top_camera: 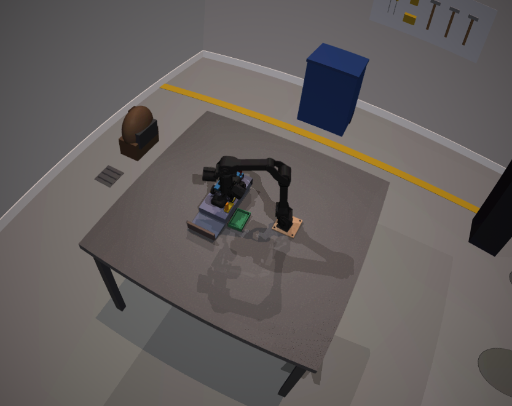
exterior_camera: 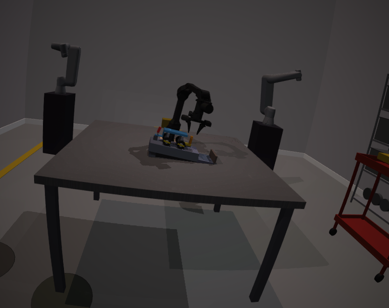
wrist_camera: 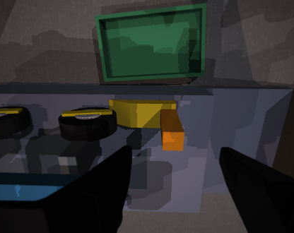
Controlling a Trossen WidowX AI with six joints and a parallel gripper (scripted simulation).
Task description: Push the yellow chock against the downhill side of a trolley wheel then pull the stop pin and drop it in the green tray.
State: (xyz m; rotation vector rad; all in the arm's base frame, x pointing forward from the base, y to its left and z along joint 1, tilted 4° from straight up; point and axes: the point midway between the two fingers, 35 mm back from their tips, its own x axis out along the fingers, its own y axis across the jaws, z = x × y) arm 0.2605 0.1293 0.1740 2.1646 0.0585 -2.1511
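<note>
Right now the red-headed stop pin is 210 mm to the right of my gripper tip, 60 mm ahead of it and 10 mm below it. Round my gripper tip: grey ramp 110 mm to the right, 100 mm below, 70 mm ahead; then blue trolley 110 mm to the right, 70 mm ahead, 30 mm below; then yellow chock 60 mm below, 30 mm to the right.
</note>
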